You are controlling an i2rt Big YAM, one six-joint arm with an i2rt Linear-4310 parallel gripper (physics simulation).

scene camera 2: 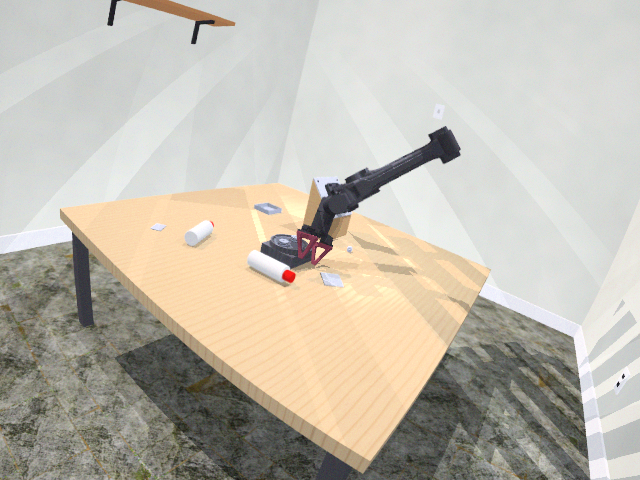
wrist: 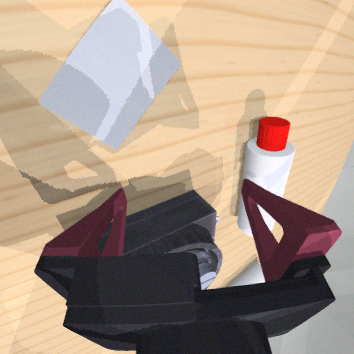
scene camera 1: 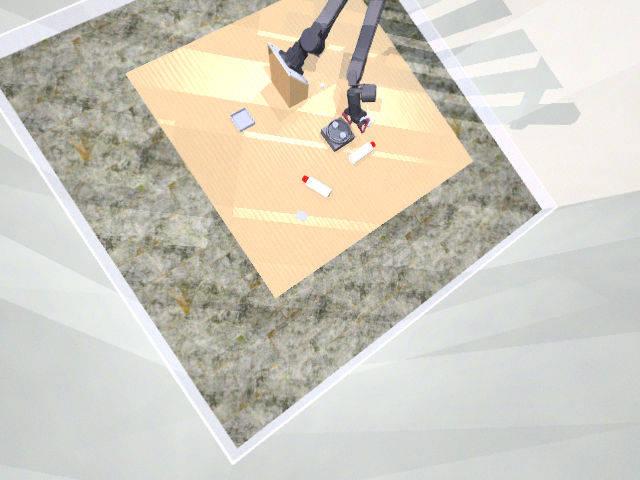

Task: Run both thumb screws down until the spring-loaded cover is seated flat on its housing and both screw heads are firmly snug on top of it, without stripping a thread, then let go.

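Places are measured from the arm's base along level axes (x back, y down, z right), in centimetres.
Pixels of known places: gripper, fingertip midpoint: (scene camera 2: 307, 261) (wrist: 183, 188) (scene camera 1: 356, 128); arm's base, link origin: (scene camera 1: 290, 64).
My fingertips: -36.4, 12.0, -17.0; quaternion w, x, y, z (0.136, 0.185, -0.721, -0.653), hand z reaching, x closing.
For each thing: its top centre in the pictures, then the offset to it from my fingertips, as dx, dy, dz. "spot": a spot on its surface instead.
- dark square housing, top centre: (wrist: 170, 290) (scene camera 2: 289, 241) (scene camera 1: 338, 130) +2.6, -2.2, +9.9
- screw head, surface spot: (scene camera 1: 335, 124) spot: +5.9, -3.1, +10.1
- white bottle with a red cap, top centre: (wrist: 280, 192) (scene camera 2: 273, 259) (scene camera 1: 364, 149) -11.7, -1.6, +3.8
- bottle, top centre: (scene camera 2: 201, 224) (scene camera 1: 316, 184) -14.6, -1.6, +34.1
- flat grey plate, top centre: (wrist: 115, 78) (scene camera 2: 332, 279) +3.3, +3.1, -8.1
- shallow tray, top centre: (scene camera 2: 268, 206) (scene camera 1: 242, 118) +32.7, +1.4, +47.2
The dark square housing (scene camera 1: 328, 137) (scene camera 2: 273, 253) (wrist: 167, 212) stands on the table with the round dark cover (scene camera 1: 338, 130) (scene camera 2: 289, 245) (wrist: 175, 242) on top. Two pale screw heads show on the cover in scene camera 1, one screw head (scene camera 1: 335, 124) toward the back and the other screw head (scene camera 1: 342, 135) nearer the bottle. Whether the cover is seated flat is too small to tell. My gripper (scene camera 1: 353, 125) (scene camera 2: 308, 260) (wrist: 183, 188) is open and empty at the housing's side, its red fingers spread low. In the wrist view the gripper body hides much of the cover.
A white bottle with a red cap (scene camera 1: 360, 153) (scene camera 2: 267, 266) (wrist: 267, 167) lies close beside the housing; another bottle (scene camera 1: 317, 187) (scene camera 2: 198, 234) lies farther off. A flat grey plate (scene camera 2: 331, 279) (wrist: 110, 75) lies near the gripper. A shallow tray (scene camera 1: 242, 119) (scene camera 2: 267, 208) and wooden block (scene camera 1: 287, 85) stand beyond.
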